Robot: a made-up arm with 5 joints. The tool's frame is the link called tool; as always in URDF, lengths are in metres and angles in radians.
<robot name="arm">
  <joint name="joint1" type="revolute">
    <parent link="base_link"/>
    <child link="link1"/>
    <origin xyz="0 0 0.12" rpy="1.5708 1.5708 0"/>
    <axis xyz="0 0 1"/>
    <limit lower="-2.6" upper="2.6" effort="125" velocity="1.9"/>
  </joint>
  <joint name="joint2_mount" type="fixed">
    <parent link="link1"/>
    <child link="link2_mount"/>
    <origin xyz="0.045 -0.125 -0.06"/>
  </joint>
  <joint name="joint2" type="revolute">
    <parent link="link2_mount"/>
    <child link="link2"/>
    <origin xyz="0.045 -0.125 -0.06" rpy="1.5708 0 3.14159"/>
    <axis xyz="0 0 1"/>
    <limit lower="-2.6" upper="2.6" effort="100" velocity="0.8"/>
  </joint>
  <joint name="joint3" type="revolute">
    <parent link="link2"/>
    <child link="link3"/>
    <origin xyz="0.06 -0.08 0.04" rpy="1.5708 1.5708 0"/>
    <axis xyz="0 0 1"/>
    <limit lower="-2.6" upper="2.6" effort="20" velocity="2.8"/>
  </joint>
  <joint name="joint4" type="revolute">
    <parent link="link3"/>
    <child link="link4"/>
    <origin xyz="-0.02 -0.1 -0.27"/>
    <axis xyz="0 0 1"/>
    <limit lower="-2.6" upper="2.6" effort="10" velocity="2.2"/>
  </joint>
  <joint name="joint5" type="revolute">
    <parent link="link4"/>
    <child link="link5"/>
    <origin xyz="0.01 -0.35 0.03" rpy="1.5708 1.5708 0"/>
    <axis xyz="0 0 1"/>
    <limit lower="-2.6" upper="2.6" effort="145" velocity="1.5"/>
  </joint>
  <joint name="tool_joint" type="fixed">
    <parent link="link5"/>
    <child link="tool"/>
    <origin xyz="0.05 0.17 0.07" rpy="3.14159 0 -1.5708"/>
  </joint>
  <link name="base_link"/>
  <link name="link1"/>
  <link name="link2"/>
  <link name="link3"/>
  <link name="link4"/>
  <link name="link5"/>
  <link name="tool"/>
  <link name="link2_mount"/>
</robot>
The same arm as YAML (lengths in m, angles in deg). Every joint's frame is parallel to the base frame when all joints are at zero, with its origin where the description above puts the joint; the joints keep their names.
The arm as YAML. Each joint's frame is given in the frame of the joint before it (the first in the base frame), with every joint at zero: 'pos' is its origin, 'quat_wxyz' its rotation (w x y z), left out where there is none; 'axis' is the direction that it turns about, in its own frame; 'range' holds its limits. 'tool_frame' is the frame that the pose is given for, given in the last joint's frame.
length_unit: m
angle_unit: deg
joints:
  - joint: joint1
    pos: [0.0, 0.0, 0.12]
    axis: "-y"
    range: [-148.97, 148.97]
  - joint: joint2
    pos: [-0.25, 0.12, -0.09]
    axis: "+x"
    range: [-148.97, 148.97]
  - joint: joint3
    pos: [0.04, 0.08, 0.06]
    axis: "+y"
    range: [-148.97, 148.97]
  - joint: joint4
    pos: [0.02, -0.27, -0.1]
    axis: "+y"
    range: [-148.97, 148.97]
  - joint: joint5
    pos: [-0.01, 0.03, -0.35]
    axis: "-z"
    range: [-148.97, 148.97]
tool_frame:
  pos: [-0.17, -0.05, -0.07]
  quat_wxyz: [1.0, -0.000003, -0.000001, 0.000004]

